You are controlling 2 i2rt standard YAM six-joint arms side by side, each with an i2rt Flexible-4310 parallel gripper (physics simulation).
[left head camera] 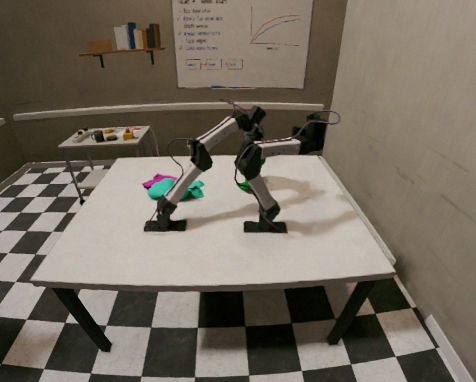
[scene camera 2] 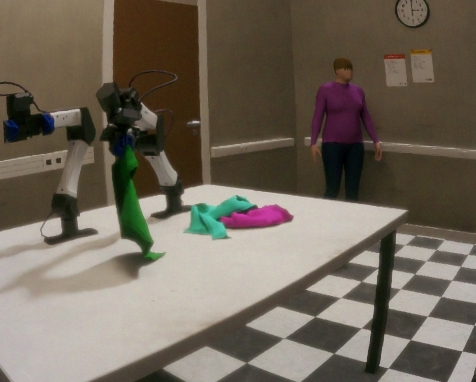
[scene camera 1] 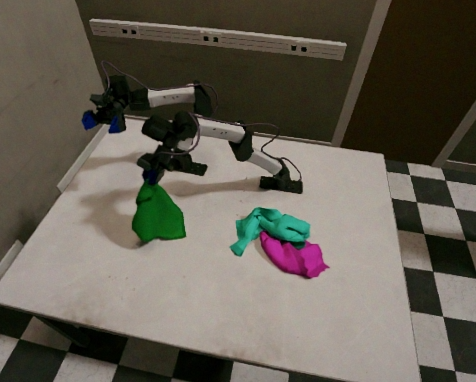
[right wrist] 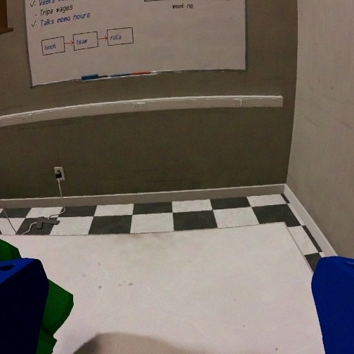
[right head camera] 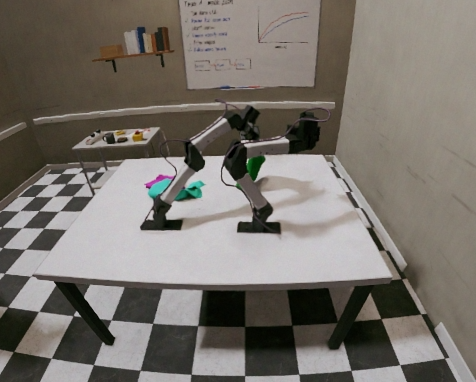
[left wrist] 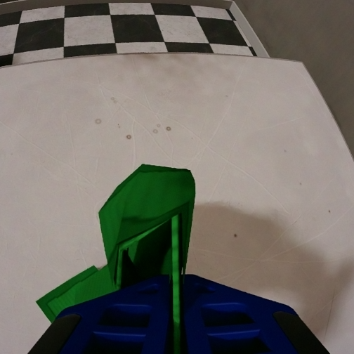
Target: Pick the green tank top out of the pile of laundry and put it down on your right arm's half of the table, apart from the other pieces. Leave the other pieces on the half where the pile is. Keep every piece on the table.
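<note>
The green tank top (right head camera: 255, 168) (scene camera 1: 158, 215) (scene camera 2: 131, 202) (left wrist: 150, 215) (right wrist: 59, 307) hangs from my left gripper (scene camera 1: 151, 177) (scene camera 2: 123, 146) (left wrist: 176, 286), which is shut on its upper end. Its lower end hangs down close to or on the table; contact is hard to tell. My right gripper (scene camera 1: 103, 123) (scene camera 2: 29, 125) (right wrist: 180, 278) is open and empty, raised to the left of the tank top in scene camera 1. A teal piece (left head camera: 162, 189) (right head camera: 192, 190) (scene camera 1: 280, 226) (scene camera 2: 207, 217) and a magenta piece (left head camera: 158, 180) (right head camera: 159, 180) (scene camera 1: 296, 257) (scene camera 2: 260, 216) lie together on the table, apart from the tank top.
The table (left head camera: 215, 260) (right head camera: 210, 260) (scene camera 1: 200, 305) (scene camera 2: 210, 300) carries both arm bases. The left arm reaches across in front of the right arm in scene camera 1. A side cart (left head camera: 105, 143) stands beyond the table, and a person (scene camera 2: 343, 115) stands behind it in scene camera 2.
</note>
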